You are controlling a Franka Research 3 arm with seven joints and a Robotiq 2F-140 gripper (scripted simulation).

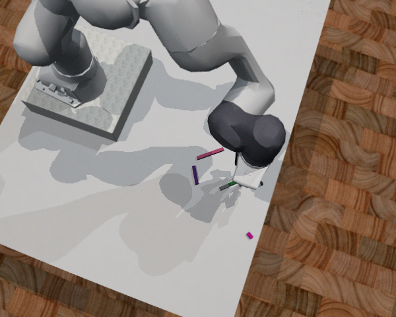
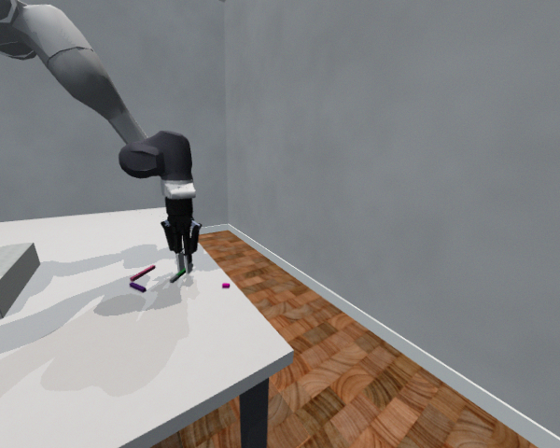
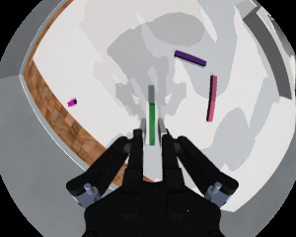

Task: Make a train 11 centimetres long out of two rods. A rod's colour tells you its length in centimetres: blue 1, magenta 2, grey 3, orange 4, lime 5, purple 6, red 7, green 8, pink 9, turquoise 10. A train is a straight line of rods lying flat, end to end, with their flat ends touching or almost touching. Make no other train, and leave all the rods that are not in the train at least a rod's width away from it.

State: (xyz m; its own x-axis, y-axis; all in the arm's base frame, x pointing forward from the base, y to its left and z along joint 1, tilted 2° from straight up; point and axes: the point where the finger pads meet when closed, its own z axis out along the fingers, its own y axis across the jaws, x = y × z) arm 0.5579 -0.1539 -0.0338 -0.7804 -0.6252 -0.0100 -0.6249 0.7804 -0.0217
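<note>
Now: the green rod 3 cm below my hand. Also, from my hand: grey rod 4 cm to the right, 4 cm behind, 3 cm below; pink rod 11 cm behind, 6 cm to the left, 3 cm below; purple rod 14 cm behind, 3 cm below, 2 cm to the right.
</note>
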